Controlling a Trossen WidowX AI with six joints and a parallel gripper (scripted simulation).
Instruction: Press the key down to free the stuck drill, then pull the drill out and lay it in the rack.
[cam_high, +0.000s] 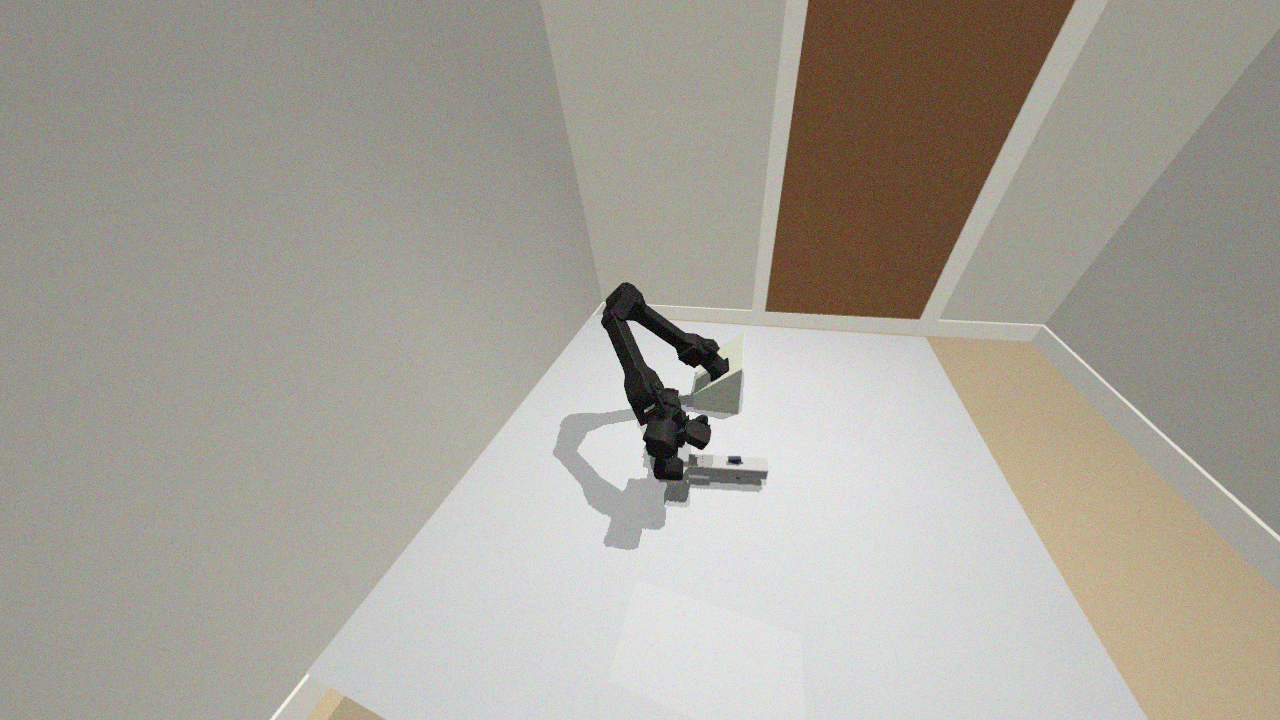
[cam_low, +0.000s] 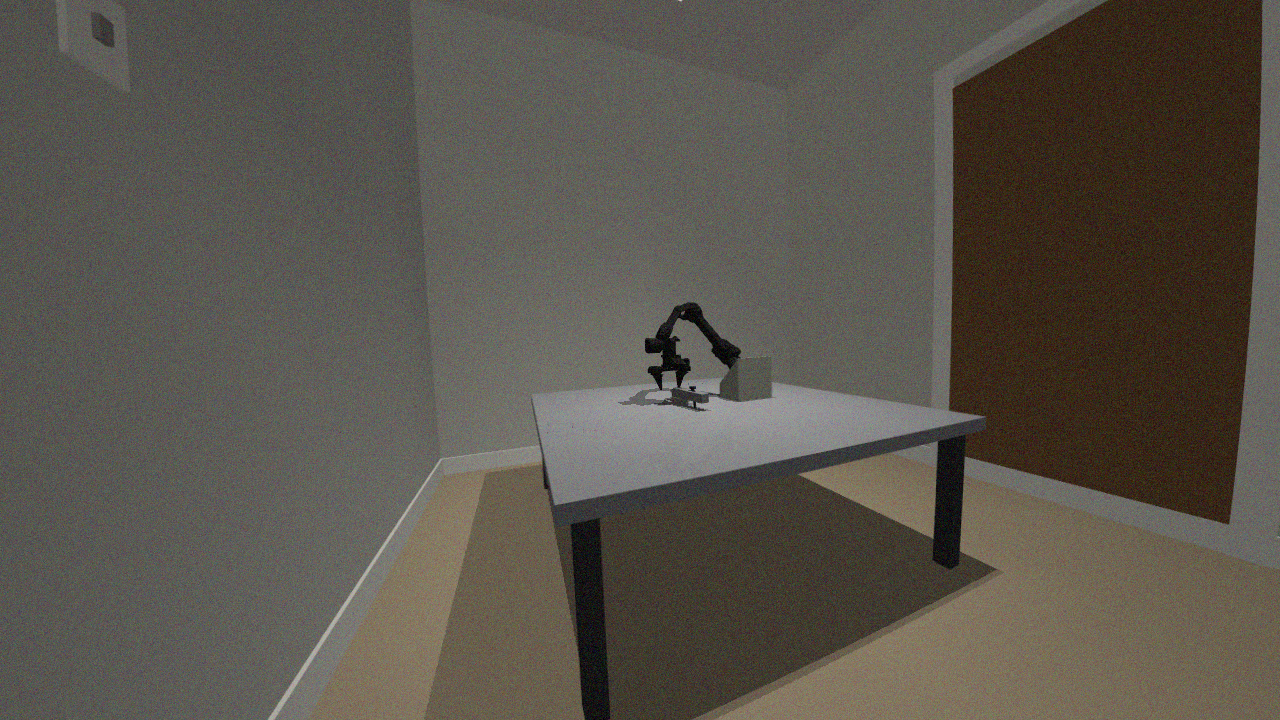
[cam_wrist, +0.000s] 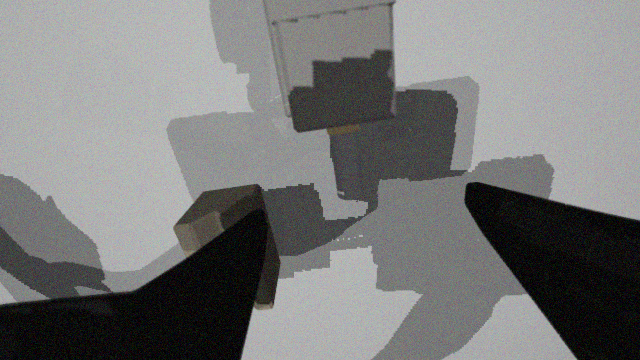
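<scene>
Right now the drill is 1 cm behind my gripper tip, 7 cm to the left of it and 1 cm below it. Also, from my gripper tip: rack (8 cm behind, 4 cm to the right, 4 cm below); dark key (1 cm behind, 15 cm to the left, 1 cm below).
</scene>
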